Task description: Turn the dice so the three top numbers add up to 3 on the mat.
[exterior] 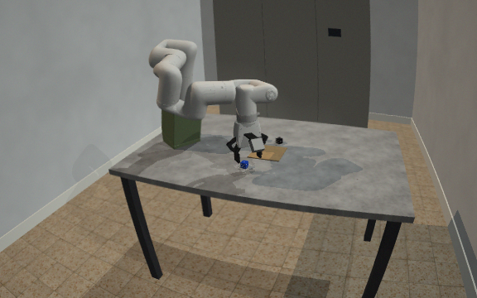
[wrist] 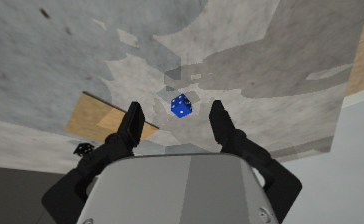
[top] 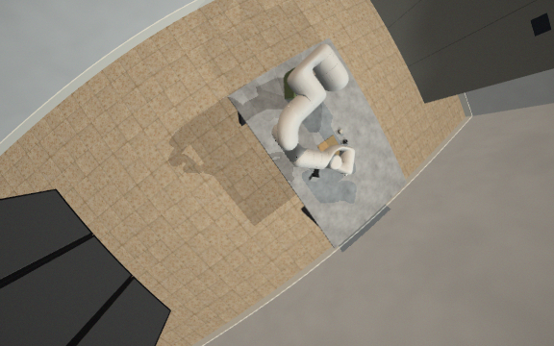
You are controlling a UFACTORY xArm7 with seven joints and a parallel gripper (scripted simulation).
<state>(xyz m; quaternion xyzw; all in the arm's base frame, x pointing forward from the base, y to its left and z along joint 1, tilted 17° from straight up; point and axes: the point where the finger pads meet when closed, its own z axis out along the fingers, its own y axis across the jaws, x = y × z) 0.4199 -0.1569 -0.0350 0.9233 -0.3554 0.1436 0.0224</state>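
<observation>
Right now my hand is 2 cm past the blue die, 1 cm to the right of it and 4 cm above it. Round my hand: tan mat: 2 cm ahead, 17 cm to the left, 5 cm below; white die: 4 cm behind, 30 cm to the left, 4 cm below; black die: 4 cm ahead, 29 cm to the left, 4 cm below.
</observation>
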